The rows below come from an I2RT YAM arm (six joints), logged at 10 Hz.
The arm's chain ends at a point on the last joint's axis. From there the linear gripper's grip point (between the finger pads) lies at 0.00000 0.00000 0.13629 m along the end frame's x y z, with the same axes.
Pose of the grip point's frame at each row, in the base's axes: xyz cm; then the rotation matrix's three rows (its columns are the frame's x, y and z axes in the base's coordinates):
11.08, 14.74, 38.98; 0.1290, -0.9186, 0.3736; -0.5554, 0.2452, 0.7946; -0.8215, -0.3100, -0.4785
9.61, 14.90, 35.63; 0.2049, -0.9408, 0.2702; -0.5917, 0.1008, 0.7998; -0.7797, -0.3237, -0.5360
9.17, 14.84, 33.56; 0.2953, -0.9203, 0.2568; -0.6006, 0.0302, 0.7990; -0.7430, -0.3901, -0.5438
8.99, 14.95, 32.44; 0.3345, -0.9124, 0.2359; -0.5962, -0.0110, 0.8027; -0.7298, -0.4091, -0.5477
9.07, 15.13, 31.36; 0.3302, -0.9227, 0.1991; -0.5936, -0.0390, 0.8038; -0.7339, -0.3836, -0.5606
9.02, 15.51, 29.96; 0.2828, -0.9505, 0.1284; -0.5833, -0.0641, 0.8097; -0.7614, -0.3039, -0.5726
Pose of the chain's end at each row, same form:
5.99, 3.91, 45.50; 0.1290, -0.9186, 0.3736; -0.5554, 0.2452, 0.7946; -0.8215, -0.3100, -0.4785
5.93, 4.00, 42.94; 0.2049, -0.9408, 0.2702; -0.5917, 0.1008, 0.7998; -0.7797, -0.3237, -0.5360
5.67, 3.95, 40.97; 0.2953, -0.9203, 0.2568; -0.6006, 0.0302, 0.7990; -0.7430, -0.3901, -0.5438
5.77, 4.01, 39.90; 0.3345, -0.9124, 0.2359; -0.5962, -0.0110, 0.8027; -0.7298, -0.4091, -0.5477
6.36, 4.18, 39.00; 0.3302, -0.9227, 0.1991; -0.5936, -0.0390, 0.8038; -0.7339, -0.3836, -0.5606
7.27, 4.47, 37.76; 0.2828, -0.9505, 0.1284; -0.5833, -0.0641, 0.8097; -0.7614, -0.3039, -0.5726

